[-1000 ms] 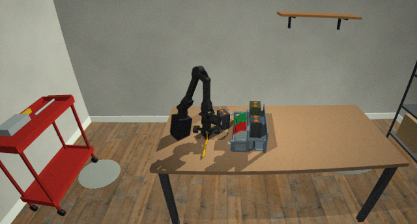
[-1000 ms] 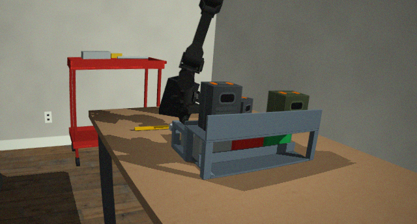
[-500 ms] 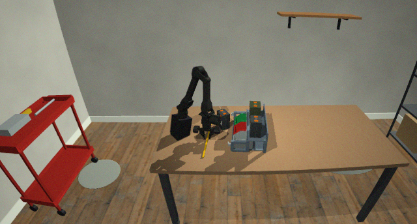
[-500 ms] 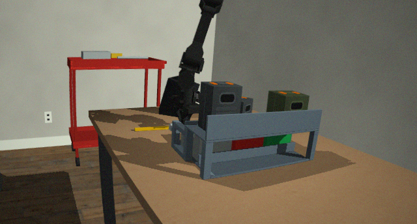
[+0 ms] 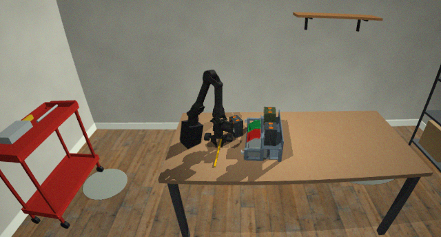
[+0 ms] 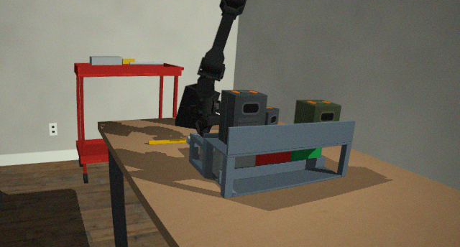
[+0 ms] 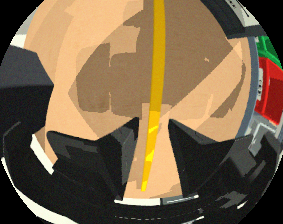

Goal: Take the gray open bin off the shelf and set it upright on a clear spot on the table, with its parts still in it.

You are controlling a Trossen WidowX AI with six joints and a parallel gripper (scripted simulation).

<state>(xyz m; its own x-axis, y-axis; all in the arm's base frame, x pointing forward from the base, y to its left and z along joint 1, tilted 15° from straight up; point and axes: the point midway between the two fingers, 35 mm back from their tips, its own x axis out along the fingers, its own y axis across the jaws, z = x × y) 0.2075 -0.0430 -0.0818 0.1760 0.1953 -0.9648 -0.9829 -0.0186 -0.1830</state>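
The yellow stick lies 4 cm below my hand. Round my hand: gray bin: 25 cm ahead, 2 cm to the right; then green bin: 24 cm ahead, 20 cm to the left; then red bin: 25 cm ahead, 9 cm to the left.
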